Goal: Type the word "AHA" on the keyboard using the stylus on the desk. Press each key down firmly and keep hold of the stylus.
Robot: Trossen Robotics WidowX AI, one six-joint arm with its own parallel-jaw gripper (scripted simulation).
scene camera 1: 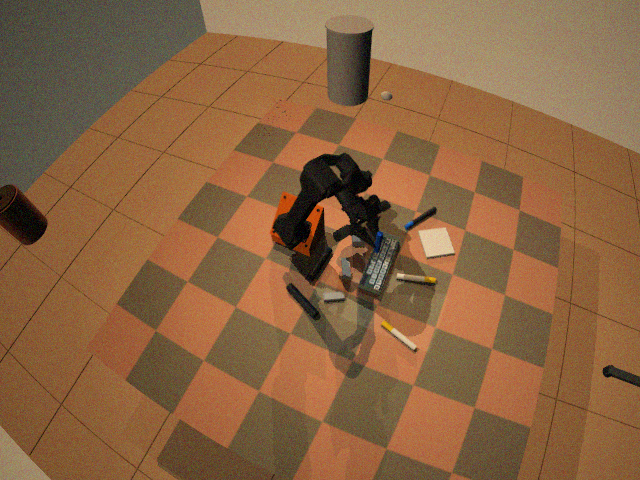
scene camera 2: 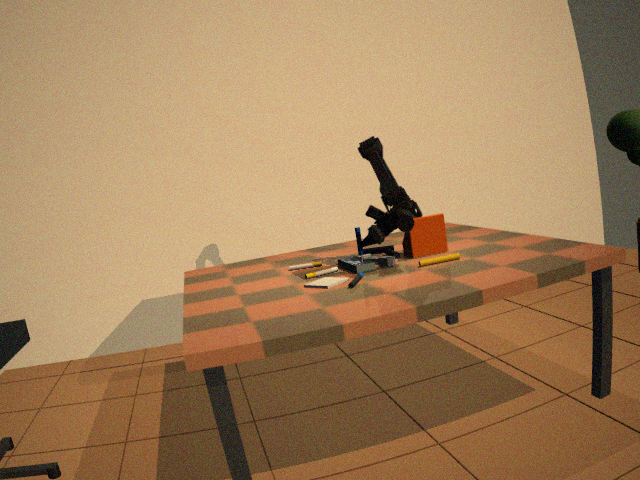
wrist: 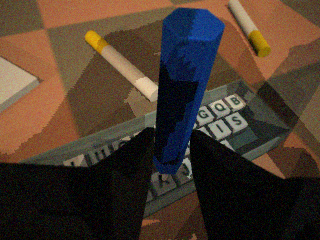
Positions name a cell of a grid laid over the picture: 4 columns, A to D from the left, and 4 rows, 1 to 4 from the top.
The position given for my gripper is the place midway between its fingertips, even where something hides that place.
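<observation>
There's a blue stylus (wrist: C1) here, and I can see a white pad (scene camera 1: C3) as well. Then there's my gripper (scene camera 1: C3). You'd also find my gripper (scene camera 2: C3) in another view, and I see my gripper (wrist: C3) from the wrist too.
</observation>
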